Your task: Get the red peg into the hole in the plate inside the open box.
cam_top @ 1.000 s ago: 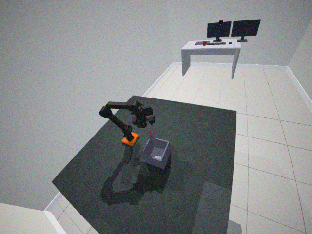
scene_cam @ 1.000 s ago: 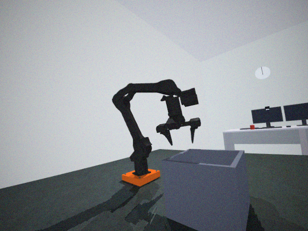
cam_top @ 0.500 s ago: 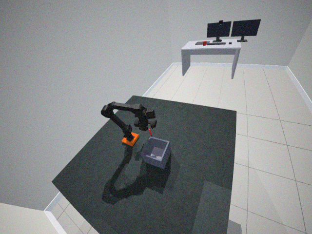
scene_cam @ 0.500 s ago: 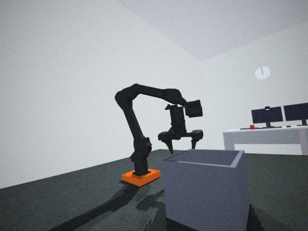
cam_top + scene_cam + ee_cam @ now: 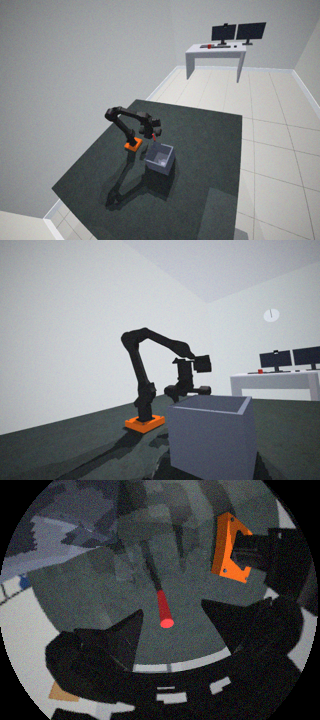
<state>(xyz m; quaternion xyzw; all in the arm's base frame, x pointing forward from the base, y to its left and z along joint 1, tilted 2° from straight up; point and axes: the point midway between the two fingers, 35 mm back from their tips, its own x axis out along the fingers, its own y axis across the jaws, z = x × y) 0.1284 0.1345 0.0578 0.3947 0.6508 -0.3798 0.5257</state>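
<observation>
Right now my gripper tip is 10 mm short of the red peg and 10 mm above it. Also, from my gripper tip: plate (200 mm ahead, 130 mm to the right, 10 mm below).
</observation>
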